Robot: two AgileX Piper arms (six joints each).
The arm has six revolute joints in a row. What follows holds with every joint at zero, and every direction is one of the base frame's.
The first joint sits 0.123 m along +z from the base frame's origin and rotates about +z.
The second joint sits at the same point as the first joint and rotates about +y.
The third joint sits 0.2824 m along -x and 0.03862 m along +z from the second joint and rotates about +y.
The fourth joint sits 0.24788 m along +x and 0.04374 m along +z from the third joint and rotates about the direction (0.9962, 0, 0.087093).
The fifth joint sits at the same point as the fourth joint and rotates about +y.
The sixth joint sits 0.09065 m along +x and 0.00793 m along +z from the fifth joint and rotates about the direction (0.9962, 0, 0.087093).
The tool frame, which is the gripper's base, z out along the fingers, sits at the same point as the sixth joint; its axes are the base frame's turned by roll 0, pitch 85 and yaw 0 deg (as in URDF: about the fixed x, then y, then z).
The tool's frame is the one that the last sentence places.
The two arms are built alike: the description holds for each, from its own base.
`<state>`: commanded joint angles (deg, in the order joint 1, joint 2, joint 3, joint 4, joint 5, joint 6); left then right.
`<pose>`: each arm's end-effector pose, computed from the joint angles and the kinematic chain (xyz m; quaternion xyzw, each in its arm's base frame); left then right.
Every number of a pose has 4 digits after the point. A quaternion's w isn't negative.
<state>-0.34 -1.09 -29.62 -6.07 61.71 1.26 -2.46 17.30 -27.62 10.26 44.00 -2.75</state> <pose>-0.0108 -0.0084 0.2809 0.0152 0.8467 -0.0486 0.5296 0.0579 0.0088 0.2886 0.0215 0.8568 0.0631 0.5113</pose>
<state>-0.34 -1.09 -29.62 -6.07 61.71 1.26 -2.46 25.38 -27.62 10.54 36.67 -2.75</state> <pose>-0.0108 -0.0084 0.2809 0.0152 0.8467 -0.0486 0.5296 0.0869 0.0062 0.2885 0.0338 0.8600 0.0616 0.5055</pose>
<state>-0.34 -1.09 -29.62 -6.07 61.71 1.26 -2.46 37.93 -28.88 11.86 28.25 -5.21</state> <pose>-0.0108 -0.0084 0.2809 0.0152 0.8467 -0.0486 0.5296 0.1299 0.0033 0.2835 0.0352 0.8723 0.0544 0.4847</pose>
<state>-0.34 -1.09 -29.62 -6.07 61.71 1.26 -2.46 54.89 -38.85 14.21 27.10 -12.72</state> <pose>-0.0108 -0.0084 0.2809 0.0152 0.8467 -0.0486 0.5296 0.1916 0.0020 0.2948 -0.0057 0.8955 0.0406 0.4432</pose>
